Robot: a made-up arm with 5 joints.
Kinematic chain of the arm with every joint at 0, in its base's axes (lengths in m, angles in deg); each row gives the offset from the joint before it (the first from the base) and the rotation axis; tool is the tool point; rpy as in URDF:
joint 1: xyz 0 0 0.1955 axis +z
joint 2: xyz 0 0 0 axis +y
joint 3: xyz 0.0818 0 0.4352 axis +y
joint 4: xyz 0.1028 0 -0.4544 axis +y
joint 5: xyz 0.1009 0 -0.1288 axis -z
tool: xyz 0 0 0 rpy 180 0 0
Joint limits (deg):
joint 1: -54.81..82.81
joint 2: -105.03..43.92
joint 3: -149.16..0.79
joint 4: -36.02..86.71
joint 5: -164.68..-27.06
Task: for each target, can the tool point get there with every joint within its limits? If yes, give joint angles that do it. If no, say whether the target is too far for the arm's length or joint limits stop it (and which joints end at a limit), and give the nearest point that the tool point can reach.
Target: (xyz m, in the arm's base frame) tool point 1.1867 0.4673 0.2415
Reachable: no: too far | nearest point 0.9065 0.3570 0.3109 | short by 0.309 m
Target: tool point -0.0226 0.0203 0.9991
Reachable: yes | joints -41.88 -60.75 -85.09 62.27 -88.08
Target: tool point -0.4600 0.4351 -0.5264
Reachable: no: joint limits stop it (at a limit: joint 1, joint 2) | nearest point 0.0462 0.3665 -0.1772 | short by 0.619 m
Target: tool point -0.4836 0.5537 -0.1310
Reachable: no: joint limits stop it (at a limit: joint 2, joint 3, joint 4) | nearest point -0.6531 0.7477 0.0473 | short by 0.313 m
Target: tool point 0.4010 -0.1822 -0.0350
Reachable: yes | joints -24.44 23.52 -31.65 37.15 -117.89
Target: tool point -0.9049 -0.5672 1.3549
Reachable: no: too far | nearest point -0.6145 -0.3852 0.9828 | short by 0.506 m
